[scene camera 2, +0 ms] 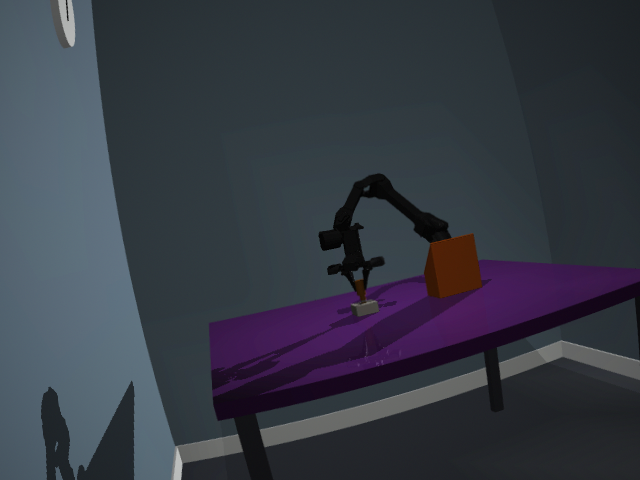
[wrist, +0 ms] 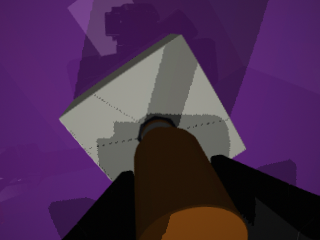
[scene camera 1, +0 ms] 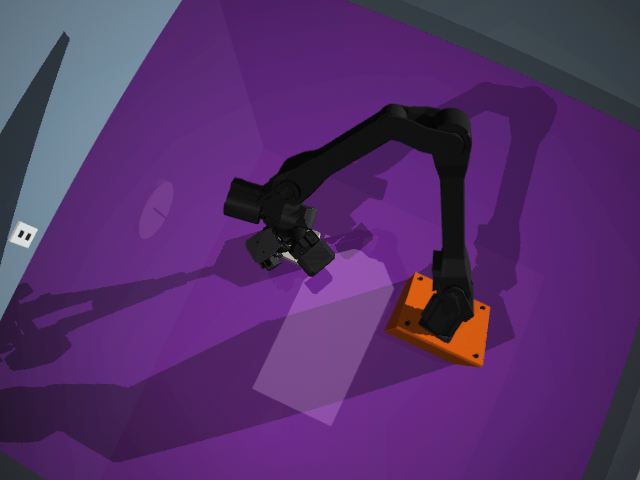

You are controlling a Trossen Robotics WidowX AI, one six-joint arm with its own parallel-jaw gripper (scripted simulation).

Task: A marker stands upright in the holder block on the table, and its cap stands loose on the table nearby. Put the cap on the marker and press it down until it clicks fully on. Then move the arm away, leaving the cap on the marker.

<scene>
In view: the gripper (scene camera 1: 293, 237).
The gripper is seen too in scene camera 2 (scene camera 2: 360, 290) and in the wrist view (wrist: 173, 173).
</scene>
